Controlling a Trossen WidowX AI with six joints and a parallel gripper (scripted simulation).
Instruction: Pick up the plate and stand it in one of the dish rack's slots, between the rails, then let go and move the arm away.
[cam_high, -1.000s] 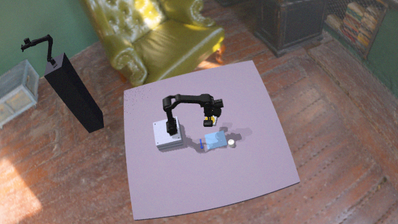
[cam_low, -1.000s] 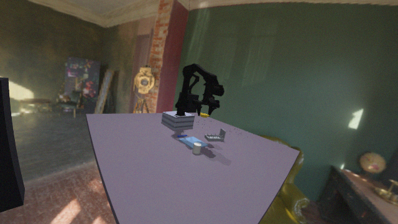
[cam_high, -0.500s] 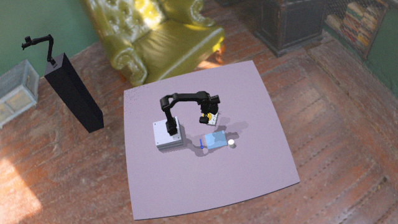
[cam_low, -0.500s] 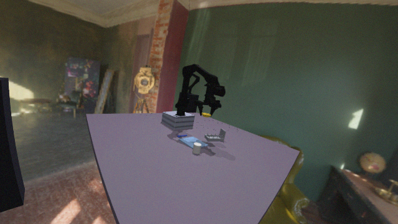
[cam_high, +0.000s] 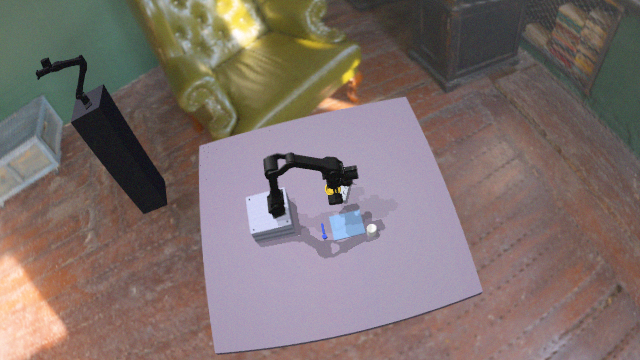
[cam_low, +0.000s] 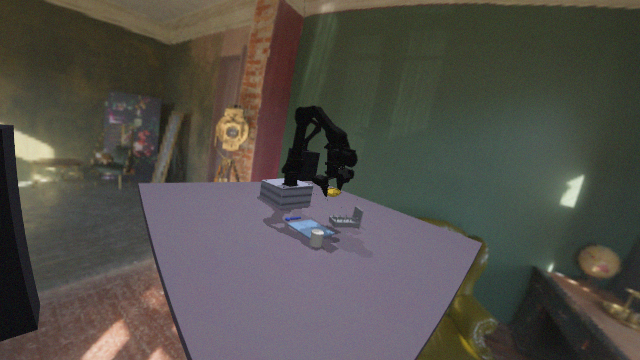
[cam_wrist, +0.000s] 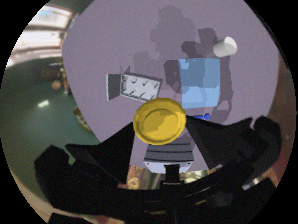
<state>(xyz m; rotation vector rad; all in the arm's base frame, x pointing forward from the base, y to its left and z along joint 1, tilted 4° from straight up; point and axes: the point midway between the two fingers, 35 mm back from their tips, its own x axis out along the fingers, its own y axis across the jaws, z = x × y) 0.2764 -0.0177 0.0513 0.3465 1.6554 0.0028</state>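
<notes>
Right now my gripper tip is 110 mm above the grey dish rack, 70 mm to the right of it and 50 mm short of it. Round my gripper tip: white cup 210 mm to the right, 110 mm below, 100 mm ahead; then blue utensil 130 mm below, 120 mm to the right, 100 mm behind; then yellow plate 10 mm above.
</notes>
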